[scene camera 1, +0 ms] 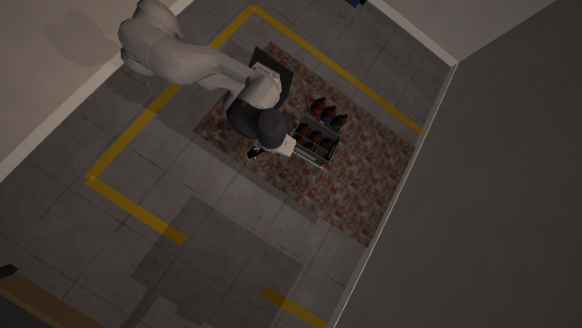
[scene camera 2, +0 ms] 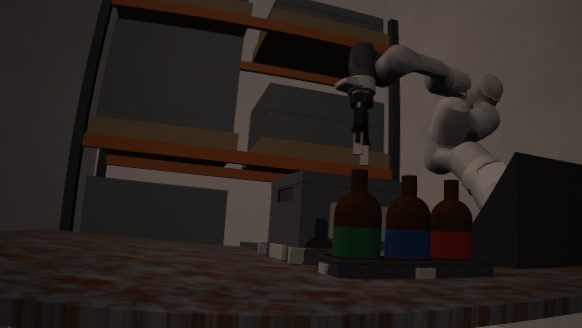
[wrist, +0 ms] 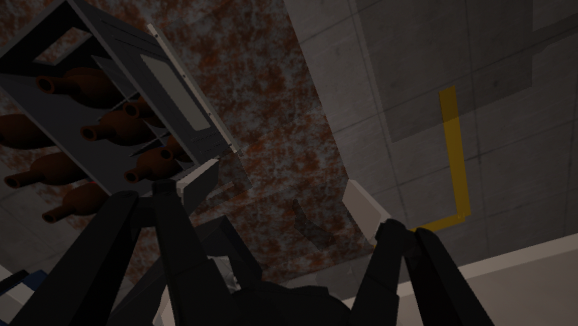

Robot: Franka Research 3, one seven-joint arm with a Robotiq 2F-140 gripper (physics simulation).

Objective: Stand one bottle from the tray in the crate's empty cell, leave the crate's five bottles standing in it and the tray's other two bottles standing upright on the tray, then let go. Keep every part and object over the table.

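My gripper (scene camera 2: 361, 151) (wrist: 283, 181) is open and empty, high over the table beside the crate's labelled long side. The grey crate (scene camera 1: 322, 160) (scene camera 2: 285, 220) (wrist: 125, 60) stands upright with five brown bottles in it; its empty cell is the corner by the labelled wall, at the end away from the robot base. The green-label bottle (scene camera 1: 340, 121) (scene camera 2: 357, 242) (wrist: 20, 131), blue-label bottle (scene camera 1: 328, 113) (scene camera 2: 407, 244) (wrist: 47, 169) and red-label bottle (scene camera 1: 318, 106) (scene camera 2: 451, 245) (wrist: 82, 201) stand upright in a row on the dark tray (scene camera 2: 380, 271). The hand partly hides the fingers in scene camera 1.
The tray stands close along the crate's other long side. The rusty-patterned table (scene camera 1: 370, 175) (scene camera 2: 150, 275) (wrist: 260, 90) ends past the crate's labelled side. The dark robot pedestal (scene camera 2: 540, 215) stands near the tray's red-bottle end. A tall shelf rack (scene camera 2: 175, 150) stands behind.
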